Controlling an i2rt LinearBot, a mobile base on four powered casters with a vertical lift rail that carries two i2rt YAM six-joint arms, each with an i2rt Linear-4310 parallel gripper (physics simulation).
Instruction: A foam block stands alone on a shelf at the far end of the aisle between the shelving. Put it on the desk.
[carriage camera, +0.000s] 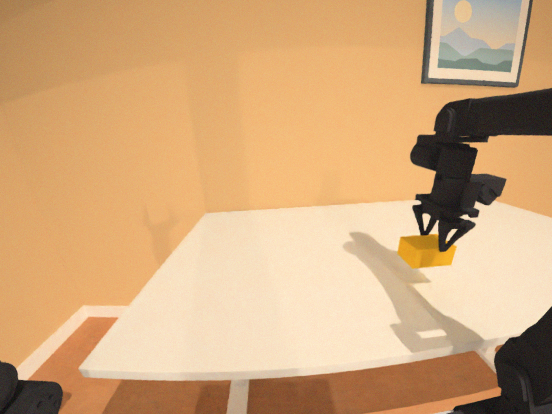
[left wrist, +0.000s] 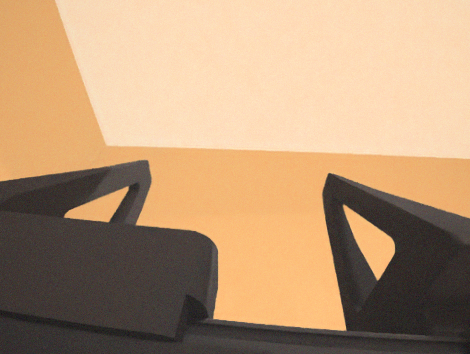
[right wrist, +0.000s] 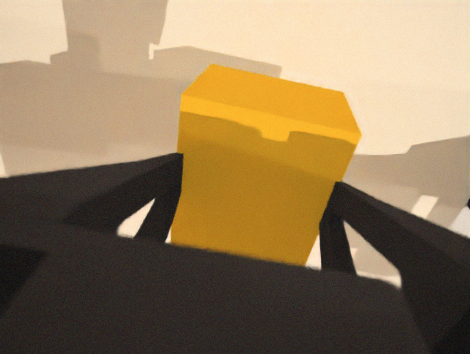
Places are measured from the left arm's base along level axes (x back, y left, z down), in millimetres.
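Pixels of known places: left gripper, fingertip midpoint: (left wrist: 236, 177); right gripper, fingertip midpoint: (carriage camera: 432, 243) (right wrist: 254, 178).
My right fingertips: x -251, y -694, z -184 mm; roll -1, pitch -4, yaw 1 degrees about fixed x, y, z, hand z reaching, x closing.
Behind a point stands the place of what it marks.
The yellow foam block (carriage camera: 425, 254) @(x -223, y -655, z -179 mm) (right wrist: 257, 200) @(x -248, y -689, z -191 mm) is held between the fingers of my right gripper (carriage camera: 434, 242) @(x -251, y -694, z -184 mm) (right wrist: 254, 178) @(x -251, y -694, z -184 mm), which is shut on it and points down. The block hangs a little above the white desk (carriage camera: 240, 300) @(x -247, y -265, z -80 mm) (right wrist: 410, 40) @(x -178, y -741, z -80 mm), over its right part in the carriage view, with a shadow beneath it. My left gripper (left wrist: 236, 177) @(x -31, y -6, z -440 mm) is open and empty, its fingers wide apart in the left wrist view. The shelf and the aisle do not show.
An orange wall (carriage camera: 125, 150) @(x -884, y 358, z -421 mm) (left wrist: 275, 200) @(x -882, y -203, z -1292 mm) stands behind the desk, with a framed picture (carriage camera: 475, 40) @(x -852, y -1335, z -843 mm) at the upper right. Brown floor (carriage camera: 290, 395) @(x -397, y -374, z 640 mm) shows beyond the desk's near edge. Part of a black arm shows at the lower right.
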